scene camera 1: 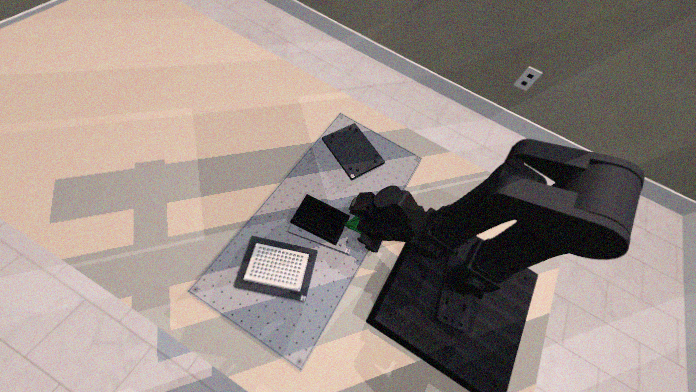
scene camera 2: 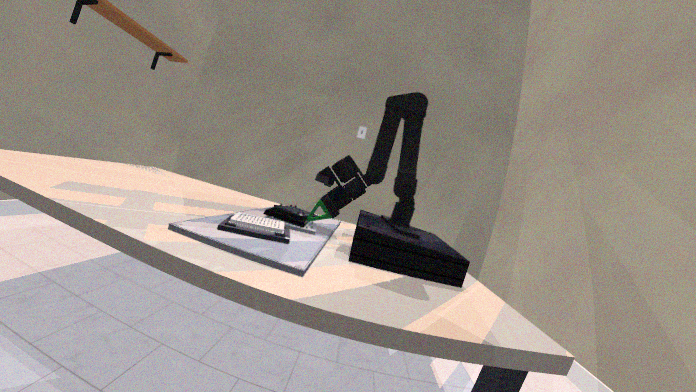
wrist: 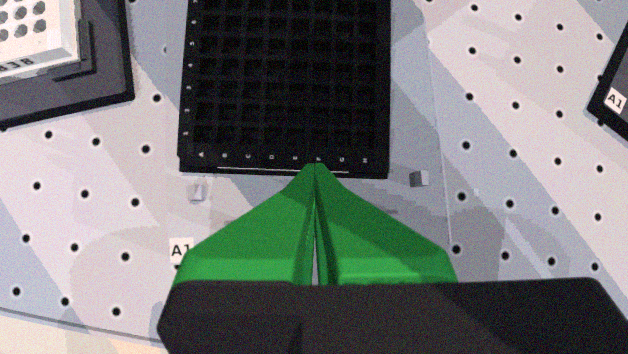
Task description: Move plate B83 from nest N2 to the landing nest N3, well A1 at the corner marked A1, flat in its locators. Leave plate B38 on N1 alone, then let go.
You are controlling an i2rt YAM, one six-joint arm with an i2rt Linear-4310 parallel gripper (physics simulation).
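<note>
Black plate B83 point(scene camera 1: 320, 219) point(scene camera 2: 296, 217) point(wrist: 285, 90) is over pale nest N2 point(scene camera 1: 342, 247) point(wrist: 415, 140). In the wrist view it sits left of the nest's centre, its numbered row 1 edge apart from the two near locators; its height is unclear. My gripper point(scene camera 1: 351, 224) point(scene camera 2: 308, 219) point(wrist: 314, 177) is shut, green fingertips together at the plate's near edge by letter F, nothing visible between them. Dark landing nest N3 point(scene camera 1: 352, 150) point(wrist: 620, 75) bears no plate; its A1 label shows. White plate B38 point(scene camera 1: 276, 267) point(scene camera 2: 257, 221) point(wrist: 37, 37) sits in dark nest N1 point(scene camera 1: 245, 285) point(wrist: 107, 86).
The perforated board point(scene camera 1: 300, 330) point(scene camera 2: 295, 262) point(wrist: 85, 240) carries all three nests. The black arm base point(scene camera 1: 450, 325) point(scene camera 2: 407, 250) stands beside it on the table. A wooden shelf point(scene camera 2: 135, 30) is on the wall at the upper left in scene camera 2.
</note>
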